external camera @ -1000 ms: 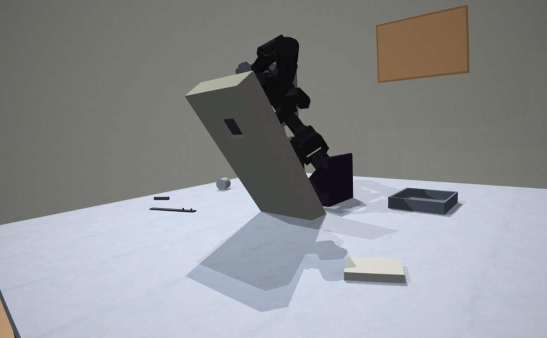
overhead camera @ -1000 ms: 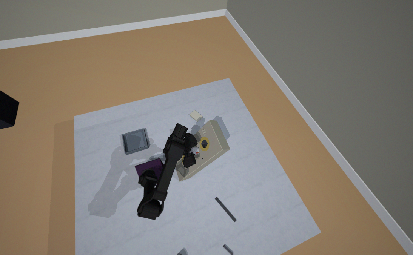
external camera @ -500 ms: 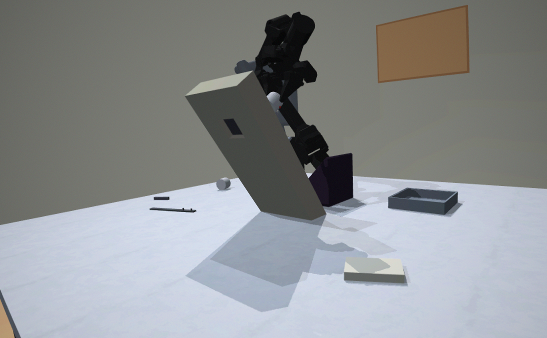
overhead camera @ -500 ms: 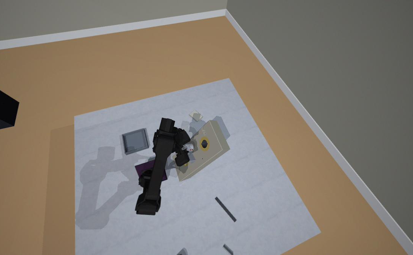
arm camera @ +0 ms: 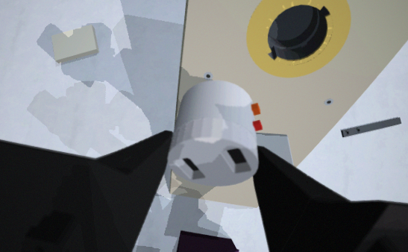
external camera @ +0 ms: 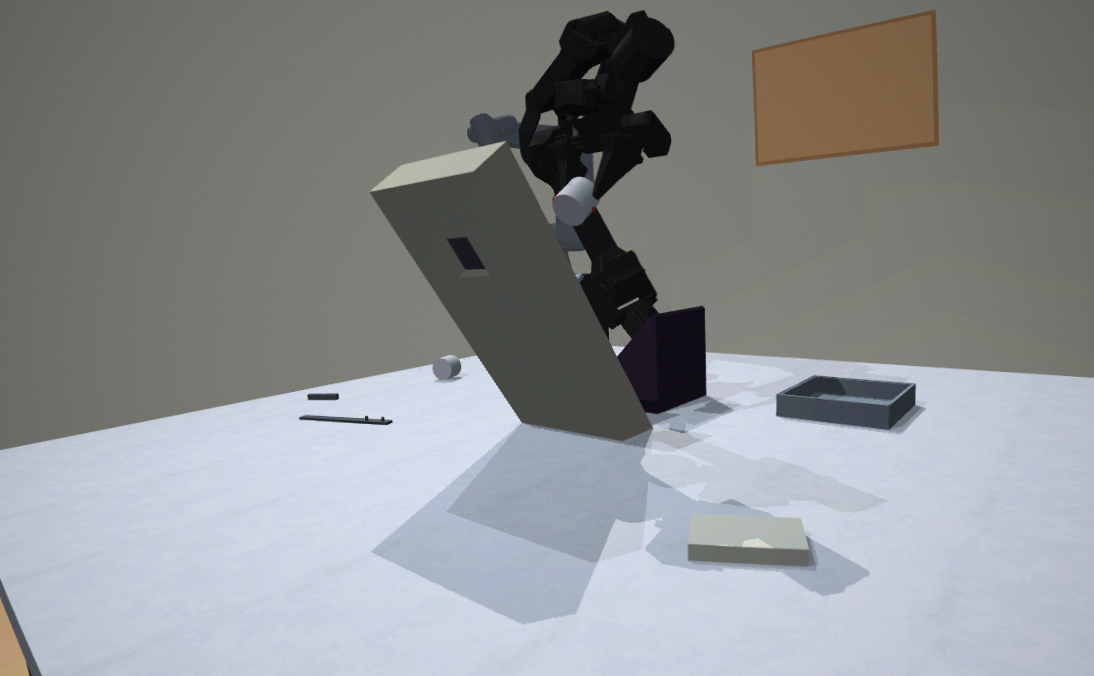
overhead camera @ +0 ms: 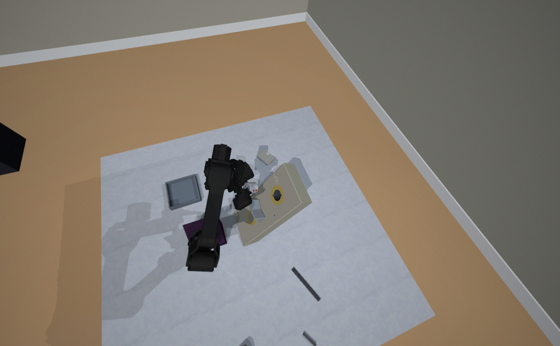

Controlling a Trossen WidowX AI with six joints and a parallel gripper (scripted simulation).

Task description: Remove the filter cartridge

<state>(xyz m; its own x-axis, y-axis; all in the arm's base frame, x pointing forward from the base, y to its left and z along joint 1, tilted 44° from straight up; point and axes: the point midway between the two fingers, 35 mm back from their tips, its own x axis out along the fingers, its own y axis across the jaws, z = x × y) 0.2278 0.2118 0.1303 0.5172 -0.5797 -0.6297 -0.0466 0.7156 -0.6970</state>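
Now: the grey tray 31 cm behind my gripper tip, 22 cm to the left of it and 30 cm below it. From my gripper tip the other things lie so: small grey cylinder: 18 cm behind, 53 cm to the right, 28 cm below; round filter cartridge: right at my gripper tip; cream flat block: 16 cm ahead, 30 cm to the left, 30 cm below.
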